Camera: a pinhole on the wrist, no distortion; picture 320 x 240 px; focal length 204.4 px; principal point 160.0 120.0 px. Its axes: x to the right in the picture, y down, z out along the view. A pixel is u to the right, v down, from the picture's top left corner.
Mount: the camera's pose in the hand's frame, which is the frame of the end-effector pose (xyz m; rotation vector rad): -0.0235 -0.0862 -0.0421 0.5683 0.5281 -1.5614
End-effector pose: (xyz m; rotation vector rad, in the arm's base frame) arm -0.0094 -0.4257 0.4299 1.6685 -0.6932 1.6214
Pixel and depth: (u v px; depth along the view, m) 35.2 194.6 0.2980
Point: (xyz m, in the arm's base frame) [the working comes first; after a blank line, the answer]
In the camera's frame: -0.1819 0.1088 0.2980

0.2972 -0.5682 0.5017
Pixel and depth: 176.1 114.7 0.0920
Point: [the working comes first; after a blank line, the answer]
In the camera's frame: 0.0072 -0.0024 0.0920

0.1208 -0.3551 0.3832
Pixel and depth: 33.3 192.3 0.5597
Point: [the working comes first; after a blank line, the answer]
In the camera's frame: -0.3469 0.1980 0.5597

0.5298 -0.7728 0.5896
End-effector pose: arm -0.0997 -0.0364 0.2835 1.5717 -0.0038 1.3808
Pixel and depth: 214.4 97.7 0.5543
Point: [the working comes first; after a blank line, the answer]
In the camera's frame: 0.1475 -0.0605 0.5543

0.3901 -0.0171 -0.1145
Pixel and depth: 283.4 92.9 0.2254
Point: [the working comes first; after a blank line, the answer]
In the camera's frame: 0.1361 -0.0299 0.2254

0.0996 0.0610 0.0224
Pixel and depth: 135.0 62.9 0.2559
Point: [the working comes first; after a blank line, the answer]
In the camera's frame: -0.0313 -0.0715 0.2559

0.1201 -0.0997 0.0890
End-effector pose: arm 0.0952 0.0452 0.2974 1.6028 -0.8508 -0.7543
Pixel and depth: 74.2 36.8 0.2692
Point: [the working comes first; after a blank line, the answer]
In the camera's frame: -0.1130 -0.1096 0.2692

-0.1546 0.0594 0.0977
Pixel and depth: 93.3 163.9 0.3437
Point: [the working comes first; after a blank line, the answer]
In the camera's frame: -0.1122 0.0738 0.3437

-0.0978 -0.1146 0.0223
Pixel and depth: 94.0 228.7 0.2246
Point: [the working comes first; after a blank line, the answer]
In the camera's frame: -0.0725 0.1194 0.2246

0.0199 -0.1001 0.0837
